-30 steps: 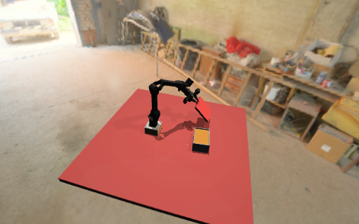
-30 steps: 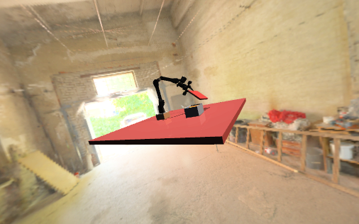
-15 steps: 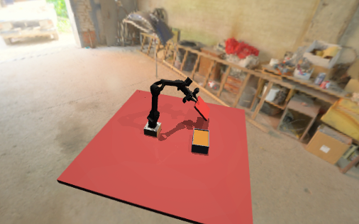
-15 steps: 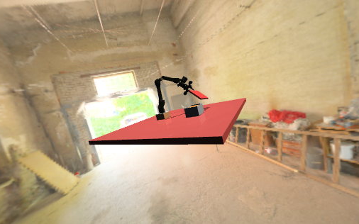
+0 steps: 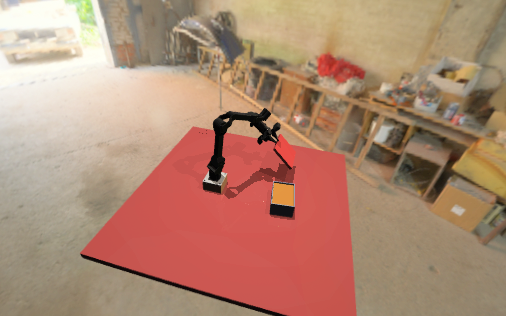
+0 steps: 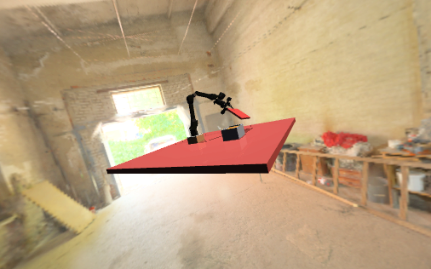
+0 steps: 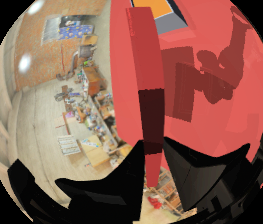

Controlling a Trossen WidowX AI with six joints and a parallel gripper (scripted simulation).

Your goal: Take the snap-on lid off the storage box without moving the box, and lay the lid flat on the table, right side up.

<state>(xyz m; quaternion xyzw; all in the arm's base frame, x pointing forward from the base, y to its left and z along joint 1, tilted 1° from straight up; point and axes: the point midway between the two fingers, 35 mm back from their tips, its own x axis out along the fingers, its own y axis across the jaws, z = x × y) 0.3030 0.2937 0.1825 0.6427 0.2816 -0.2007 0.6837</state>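
The red lid lies 60 mm ahead of my gripper tip, 10 mm to the right of it and 50 mm below it. The rest, counted from my gripper tip: storage box: 110 mm ahead, 320 mm to the right, 190 mm below.
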